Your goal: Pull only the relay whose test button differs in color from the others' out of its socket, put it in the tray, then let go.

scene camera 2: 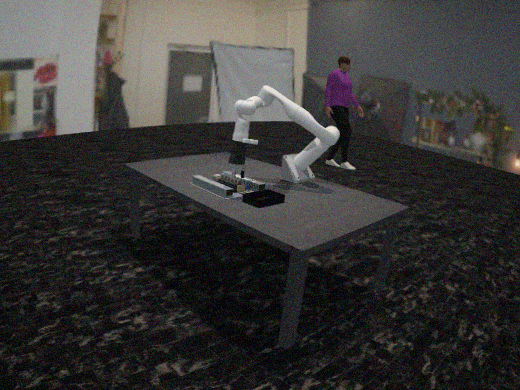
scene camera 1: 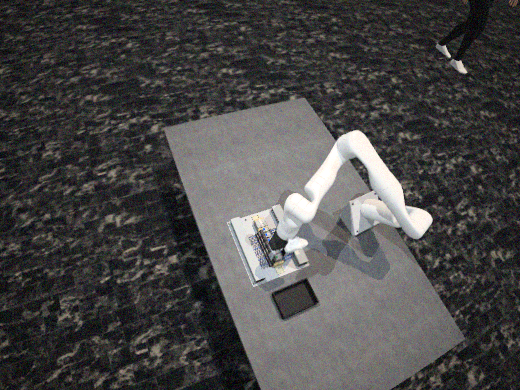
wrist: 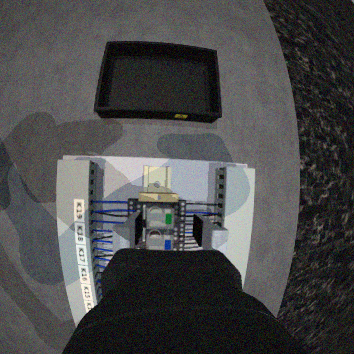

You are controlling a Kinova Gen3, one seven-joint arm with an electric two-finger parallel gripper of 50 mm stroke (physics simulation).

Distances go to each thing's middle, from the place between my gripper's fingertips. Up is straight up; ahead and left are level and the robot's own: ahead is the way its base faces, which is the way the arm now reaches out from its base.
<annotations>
My gripper is now 90 mm to the left of the light panel [scene camera 1: 289, 265], 70 mm above it and 10 mm past it.
</annotations>
